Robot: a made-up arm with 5 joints.
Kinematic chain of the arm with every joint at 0, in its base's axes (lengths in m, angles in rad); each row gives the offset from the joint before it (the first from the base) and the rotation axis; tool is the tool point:
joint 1: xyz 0.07 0 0.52 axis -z
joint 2: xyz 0.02 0 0.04 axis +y
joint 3: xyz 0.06 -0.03 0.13 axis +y
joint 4: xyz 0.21 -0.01 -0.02 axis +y
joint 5: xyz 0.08 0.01 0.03 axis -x
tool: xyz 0.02 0 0.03
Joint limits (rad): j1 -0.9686..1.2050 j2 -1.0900..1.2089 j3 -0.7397..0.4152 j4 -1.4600..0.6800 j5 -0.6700..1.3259
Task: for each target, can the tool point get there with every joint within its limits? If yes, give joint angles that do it. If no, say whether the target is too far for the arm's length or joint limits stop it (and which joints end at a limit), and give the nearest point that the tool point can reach.
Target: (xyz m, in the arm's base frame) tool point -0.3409 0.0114 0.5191
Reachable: no: joint limits stop it (at a limit: joint 2, joint 3, joint 4) | nearest point -0.1250 0.0054 0.8077 | short by 0.360 m
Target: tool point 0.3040 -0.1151 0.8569
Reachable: yes | joints 0.3189 -0.5243 0.2024 -0.3071 -0.1993
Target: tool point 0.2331 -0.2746 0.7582
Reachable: yes | joints 0.9991 0.1152 -0.0375 -1.0076 0.6670
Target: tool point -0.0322 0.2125 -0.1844
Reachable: no: too far | nearest point 0.1569 0.1136 0.2279 | short by 0.464 m
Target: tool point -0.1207 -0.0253 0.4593
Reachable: no: joint limits stop it (at a limit: joint 1, joint 2, joint 3, joint 4, joint 5) | nearest point 0.0620 -0.1150 0.2312 | short by 0.306 m
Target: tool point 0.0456 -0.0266 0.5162
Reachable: no: joint limits stop it (at a limit: joint 1, joint 2, joint 3, joint 4) | nearest point 0.1274 -0.2352 0.3841 | short by 0.260 m
